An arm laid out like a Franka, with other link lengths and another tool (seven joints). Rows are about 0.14 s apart.
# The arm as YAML. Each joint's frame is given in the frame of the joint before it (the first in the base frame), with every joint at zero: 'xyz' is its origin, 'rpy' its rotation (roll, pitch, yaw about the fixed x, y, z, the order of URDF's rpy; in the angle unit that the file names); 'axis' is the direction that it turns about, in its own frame. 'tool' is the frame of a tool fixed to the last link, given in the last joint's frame.
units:
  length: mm
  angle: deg
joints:
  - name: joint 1
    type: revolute
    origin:
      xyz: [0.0, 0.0, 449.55]
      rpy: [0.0, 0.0, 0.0]
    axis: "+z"
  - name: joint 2
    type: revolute
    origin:
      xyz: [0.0, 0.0, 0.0]
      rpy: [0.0, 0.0, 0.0]
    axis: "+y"
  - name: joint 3
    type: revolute
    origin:
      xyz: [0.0, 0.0, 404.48]
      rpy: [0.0, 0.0, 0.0]
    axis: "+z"
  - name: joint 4
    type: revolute
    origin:
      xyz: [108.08, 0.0, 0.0]
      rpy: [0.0, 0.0, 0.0]
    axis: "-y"
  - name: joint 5
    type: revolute
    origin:
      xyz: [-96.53, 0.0, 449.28]
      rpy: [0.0, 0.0, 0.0]
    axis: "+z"
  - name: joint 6
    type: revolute
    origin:
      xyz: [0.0, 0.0, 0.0]
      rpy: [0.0, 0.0, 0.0]
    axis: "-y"
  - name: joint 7
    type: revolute
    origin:
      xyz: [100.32, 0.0, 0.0]
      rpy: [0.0, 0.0, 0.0]
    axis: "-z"
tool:
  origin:
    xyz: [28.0, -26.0, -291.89]
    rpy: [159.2, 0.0, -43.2]
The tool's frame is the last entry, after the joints.
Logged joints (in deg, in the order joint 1, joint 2, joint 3, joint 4, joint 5, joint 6, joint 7), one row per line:
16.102, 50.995, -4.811, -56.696, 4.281, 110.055, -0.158
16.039, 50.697, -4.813, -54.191, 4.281, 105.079, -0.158
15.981, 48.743, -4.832, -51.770, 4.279, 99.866, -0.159
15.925, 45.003, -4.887, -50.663, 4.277, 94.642, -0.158
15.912, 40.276, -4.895, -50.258, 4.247, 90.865, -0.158
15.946, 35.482, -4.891, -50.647, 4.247, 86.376, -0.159
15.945, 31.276, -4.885, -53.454, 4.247, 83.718, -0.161
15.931, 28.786, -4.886, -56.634, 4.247, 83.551, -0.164
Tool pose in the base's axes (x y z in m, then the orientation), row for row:
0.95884, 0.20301, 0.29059, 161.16, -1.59, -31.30
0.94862, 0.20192, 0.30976, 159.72, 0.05, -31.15
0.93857, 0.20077, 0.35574, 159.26, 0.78, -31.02
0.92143, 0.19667, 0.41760, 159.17, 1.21, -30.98
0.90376, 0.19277, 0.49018, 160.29, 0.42, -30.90
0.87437, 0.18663, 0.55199, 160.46, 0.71, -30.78
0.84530, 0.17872, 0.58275, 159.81, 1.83, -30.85
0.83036, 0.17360, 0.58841, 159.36, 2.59, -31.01
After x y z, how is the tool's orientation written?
As angles about the fixed x, y, z axes (roll, pitch, yaw), in degrees.
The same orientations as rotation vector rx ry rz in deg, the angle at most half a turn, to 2 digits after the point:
155.28, -43.89, -5.07
154.41, -43.03, -7.76
154.21, -42.59, -8.88
154.25, -42.43, -9.48
155.13, -42.77, -8.02
155.41, -42.60, -8.33
155.05, -42.31, -10.08
154.75, -42.25, -11.30

